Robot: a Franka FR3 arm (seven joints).
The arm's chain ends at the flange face. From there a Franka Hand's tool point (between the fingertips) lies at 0.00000 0.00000 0.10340 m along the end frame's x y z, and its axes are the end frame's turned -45 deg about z.
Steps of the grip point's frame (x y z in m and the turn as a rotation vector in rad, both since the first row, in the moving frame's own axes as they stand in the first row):
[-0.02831 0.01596 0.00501 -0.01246 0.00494 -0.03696]
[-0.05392 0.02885 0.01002 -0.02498 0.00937 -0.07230]
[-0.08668 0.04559 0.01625 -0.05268 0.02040 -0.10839]
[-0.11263 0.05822 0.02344 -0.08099 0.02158 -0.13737]
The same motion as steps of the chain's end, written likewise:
[-0.01001 0.03078 0.00502 -0.00532 0.01230 -0.03696]
[-0.02028 0.05748 0.01006 -0.01104 0.02429 -0.07230]
[-0.03451 0.09146 0.01641 -0.02283 0.05168 -0.10839]
[-0.04624 0.11700 0.02380 -0.04201 0.07253 -0.13737]

